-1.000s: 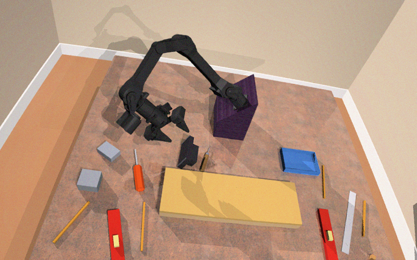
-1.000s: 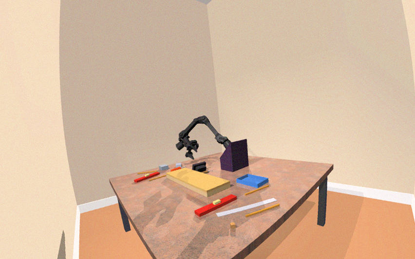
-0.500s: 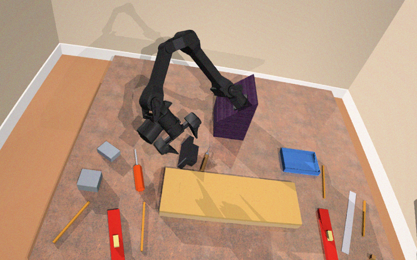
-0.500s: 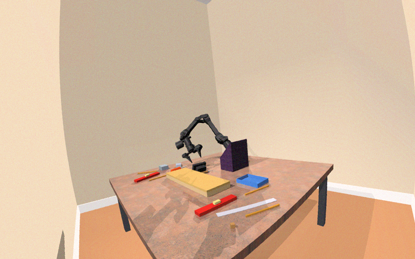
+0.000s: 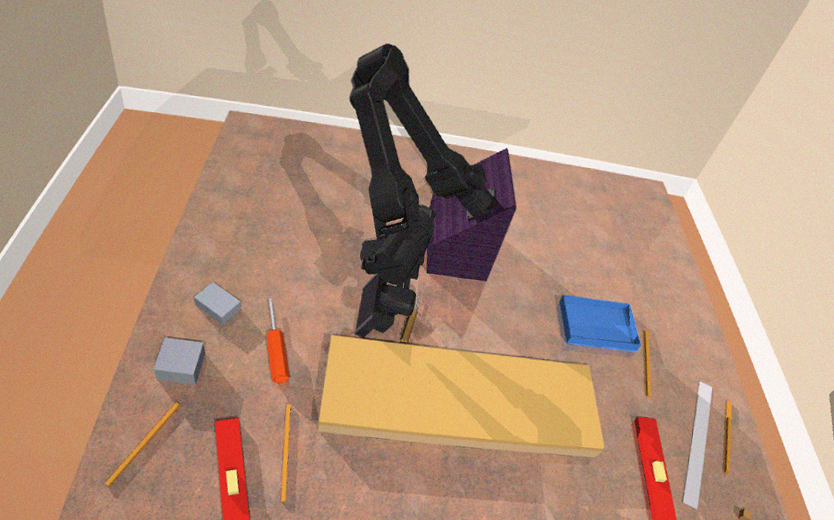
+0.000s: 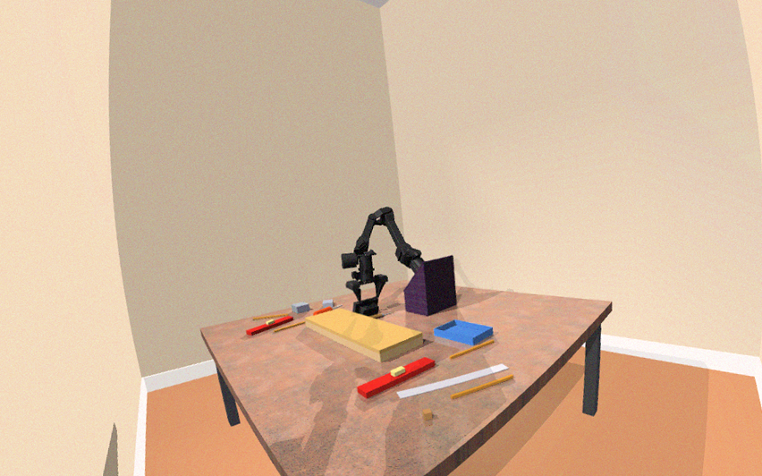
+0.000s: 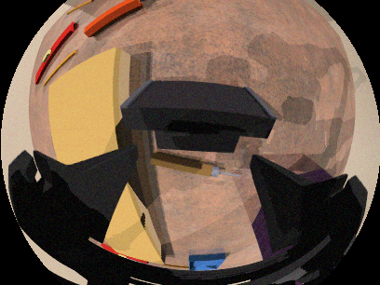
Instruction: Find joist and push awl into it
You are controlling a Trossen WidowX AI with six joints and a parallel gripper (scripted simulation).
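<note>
Right now the stud finder is 50 mm below my gripper tip, 20 mm behind it and 10 mm to the right of it. Also, from my gripper tip: white strip: 660 mm to the left, 170 mm ahead, 70 mm below; then blue tray: 470 mm to the left, 80 mm behind, 60 mm below; then awl: 70 mm below, 50 mm to the left, 20 mm behind.
</note>
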